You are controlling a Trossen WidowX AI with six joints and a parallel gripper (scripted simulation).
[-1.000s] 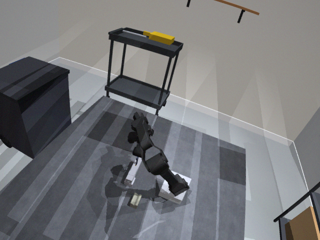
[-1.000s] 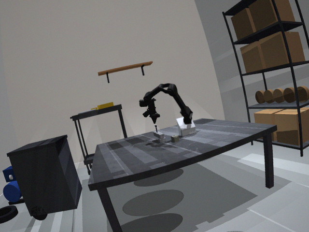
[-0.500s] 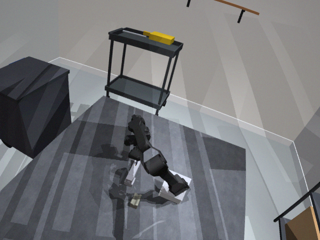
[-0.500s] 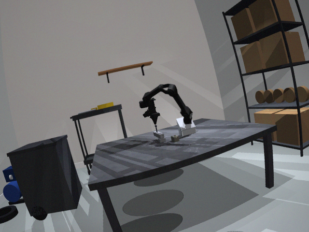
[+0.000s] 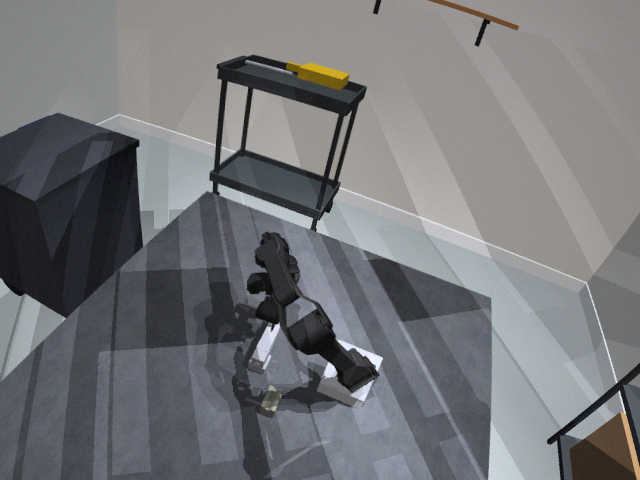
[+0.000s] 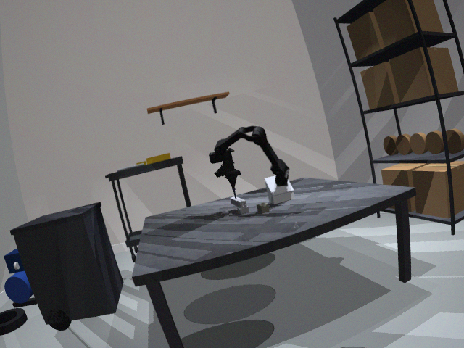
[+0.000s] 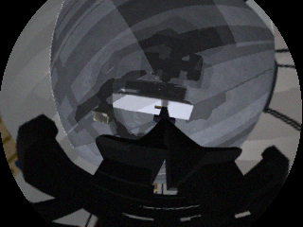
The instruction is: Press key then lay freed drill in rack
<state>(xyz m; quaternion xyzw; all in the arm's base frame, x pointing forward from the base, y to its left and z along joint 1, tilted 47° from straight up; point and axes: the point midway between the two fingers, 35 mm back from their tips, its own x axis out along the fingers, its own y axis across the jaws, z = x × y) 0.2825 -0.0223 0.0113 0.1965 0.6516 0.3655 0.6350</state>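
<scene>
Now: gripper tip 3 cm above the blue key. Round my gripper tip: drill (8 cm below, 5 cm to the left, 1 cm behind); then pale fixture block (9 cm below, 3 cm to the left, 1 cm behind).
</scene>
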